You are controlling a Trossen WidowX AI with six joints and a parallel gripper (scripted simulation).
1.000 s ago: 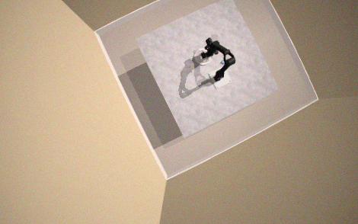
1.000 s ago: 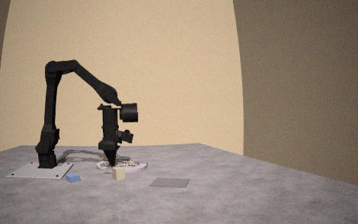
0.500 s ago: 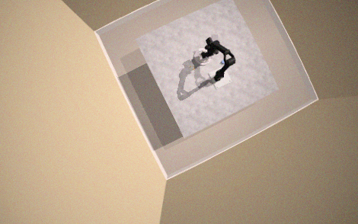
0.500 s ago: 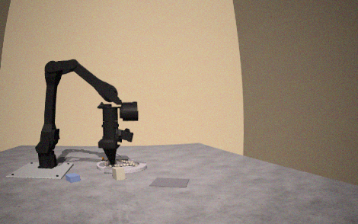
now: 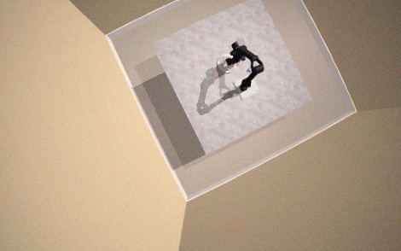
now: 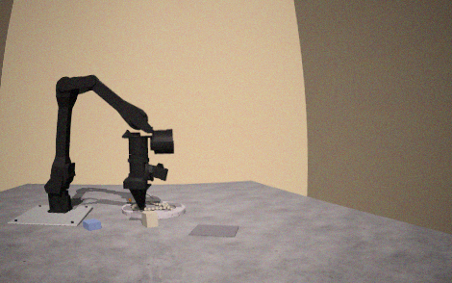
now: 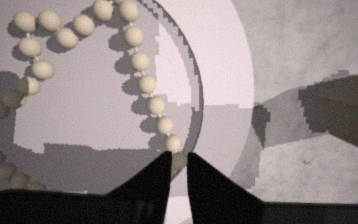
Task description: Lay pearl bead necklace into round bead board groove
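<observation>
Now: the round bead board 60 mm to the left of my gripper tip, 30 mm ahead of it and 10 mm below it. The rest, counted from my gripper tip: flat grey plate: 180 mm ahead, 170 mm to the right, 20 mm below; cream cube: 110 mm to the right, 30 mm ahead; blue block: 140 mm to the right, 120 mm behind, 10 mm below.
</observation>
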